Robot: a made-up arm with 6 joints.
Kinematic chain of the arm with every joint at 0, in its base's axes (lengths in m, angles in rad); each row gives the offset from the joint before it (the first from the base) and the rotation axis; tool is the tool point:
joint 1: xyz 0 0 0.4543 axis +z
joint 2: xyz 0.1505 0 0 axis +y
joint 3: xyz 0 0 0.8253 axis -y
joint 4: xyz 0 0 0.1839 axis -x
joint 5: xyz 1.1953 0 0 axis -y
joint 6: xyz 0.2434 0 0 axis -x
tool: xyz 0 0 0
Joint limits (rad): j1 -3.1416..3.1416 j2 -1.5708..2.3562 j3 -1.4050..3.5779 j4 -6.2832..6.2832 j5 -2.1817..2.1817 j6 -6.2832..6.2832
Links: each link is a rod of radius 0.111 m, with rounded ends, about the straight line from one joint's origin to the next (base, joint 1, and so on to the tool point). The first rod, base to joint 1, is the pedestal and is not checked.
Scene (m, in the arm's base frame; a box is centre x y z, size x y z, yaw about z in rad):
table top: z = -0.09
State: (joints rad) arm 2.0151 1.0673 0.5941 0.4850 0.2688 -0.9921
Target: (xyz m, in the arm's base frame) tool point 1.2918 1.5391 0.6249
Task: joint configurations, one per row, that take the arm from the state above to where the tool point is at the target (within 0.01 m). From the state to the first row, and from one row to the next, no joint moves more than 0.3 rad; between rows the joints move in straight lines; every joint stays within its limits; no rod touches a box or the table.
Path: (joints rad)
1: 1.7275 0.9603 0.4820 0.4825 0.2366 -0.9921
2: 1.4400 0.8533 0.3700 0.4800 0.2044 -0.9921
3: 1.1524 0.7463 0.2579 0.4774 0.1723 -0.9921
4: 0.8648 0.6393 0.1459 0.4749 0.1401 -0.9921

